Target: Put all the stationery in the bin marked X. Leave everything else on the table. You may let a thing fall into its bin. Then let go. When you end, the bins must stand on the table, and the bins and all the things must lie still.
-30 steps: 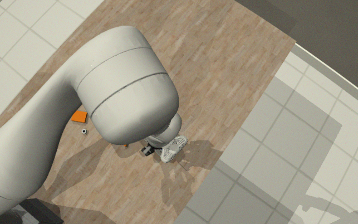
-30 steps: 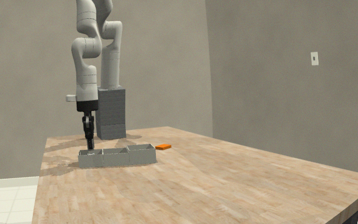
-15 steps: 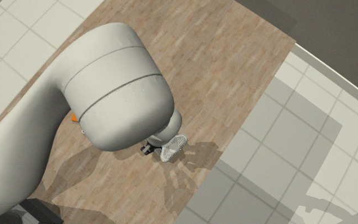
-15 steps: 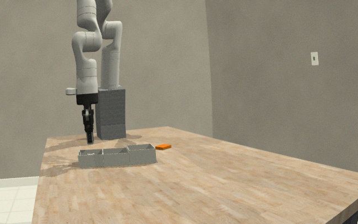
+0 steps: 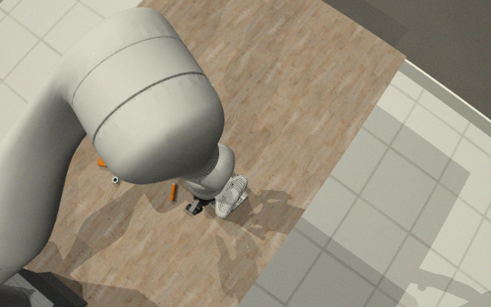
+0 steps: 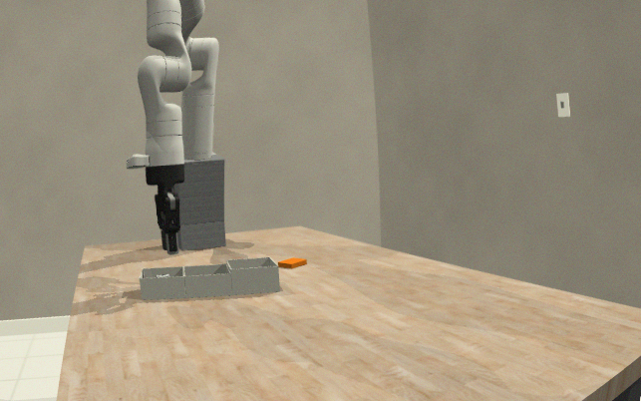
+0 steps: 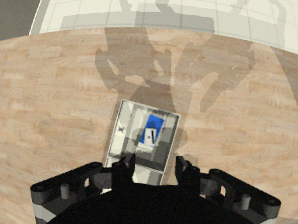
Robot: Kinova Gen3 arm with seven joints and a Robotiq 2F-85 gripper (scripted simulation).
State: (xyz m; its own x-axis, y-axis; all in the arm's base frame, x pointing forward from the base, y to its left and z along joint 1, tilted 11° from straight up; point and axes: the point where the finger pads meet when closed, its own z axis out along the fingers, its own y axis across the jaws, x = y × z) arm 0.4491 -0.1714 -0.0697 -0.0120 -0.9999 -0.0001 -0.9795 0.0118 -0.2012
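Now: hand 28 cm to the right of the flat orange block, 8 cm above it and 7 cm past it. Round my hand: orange stick: 9 cm to the left, 8 cm below, 5 cm behind; then blue flat thing: 7 cm below, 2 cm to the right, 1 cm ahead; then black ring-like part: 23 cm to the left, 11 cm behind, 8 cm below.
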